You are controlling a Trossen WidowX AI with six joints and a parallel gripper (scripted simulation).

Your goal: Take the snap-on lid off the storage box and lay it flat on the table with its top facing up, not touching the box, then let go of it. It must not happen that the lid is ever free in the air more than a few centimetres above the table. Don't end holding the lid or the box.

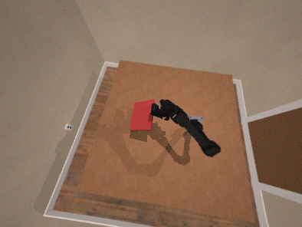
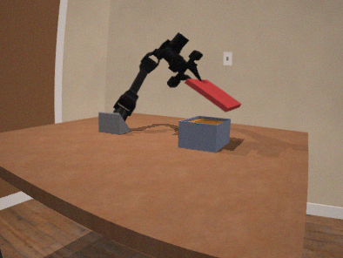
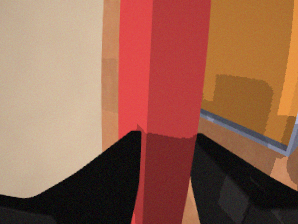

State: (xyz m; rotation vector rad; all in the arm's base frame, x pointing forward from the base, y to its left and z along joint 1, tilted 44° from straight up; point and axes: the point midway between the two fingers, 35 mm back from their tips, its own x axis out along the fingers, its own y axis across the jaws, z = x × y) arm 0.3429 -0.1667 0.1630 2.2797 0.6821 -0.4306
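My hand is 10 cm short of the red lid, 1 cm to the left of it and 6 cm above it. The rest, counted from my hand: blue-grey storage box 7 cm ahead, 5 cm to the right, 21 cm below.
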